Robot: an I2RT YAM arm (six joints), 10 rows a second.
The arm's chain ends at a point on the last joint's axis. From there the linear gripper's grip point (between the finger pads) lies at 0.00 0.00 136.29 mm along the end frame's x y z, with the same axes.
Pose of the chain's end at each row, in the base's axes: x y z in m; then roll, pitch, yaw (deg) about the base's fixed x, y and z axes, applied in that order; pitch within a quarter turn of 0, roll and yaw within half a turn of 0:
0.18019 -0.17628 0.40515 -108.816 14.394 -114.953
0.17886 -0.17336 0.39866 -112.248 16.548 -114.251
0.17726 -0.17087 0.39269 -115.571 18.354 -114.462
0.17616 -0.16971 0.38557 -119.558 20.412 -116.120
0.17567 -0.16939 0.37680 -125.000 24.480 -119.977
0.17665 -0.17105 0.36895 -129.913 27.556 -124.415
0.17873 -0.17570 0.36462 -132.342 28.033 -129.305
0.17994 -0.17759 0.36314 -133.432 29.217 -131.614
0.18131 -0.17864 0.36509 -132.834 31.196 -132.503
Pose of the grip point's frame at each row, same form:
0.30176 -0.22080 0.36257 -108.816 14.394 -114.953
0.29991 -0.21177 0.34920 -112.248 16.548 -114.251
0.29684 -0.20492 0.33686 -115.571 18.354 -114.462
0.29293 -0.20085 0.32256 -119.558 20.412 -116.120
0.28856 -0.19711 0.30565 -125.000 24.480 -119.977
0.28575 -0.19676 0.29142 -129.913 27.556 -124.415
0.28401 -0.20613 0.28359 -132.342 28.033 -129.305
0.28431 -0.20912 0.28136 -133.432 29.217 -131.614
0.28742 -0.21078 0.28583 -132.834 31.196 -132.503

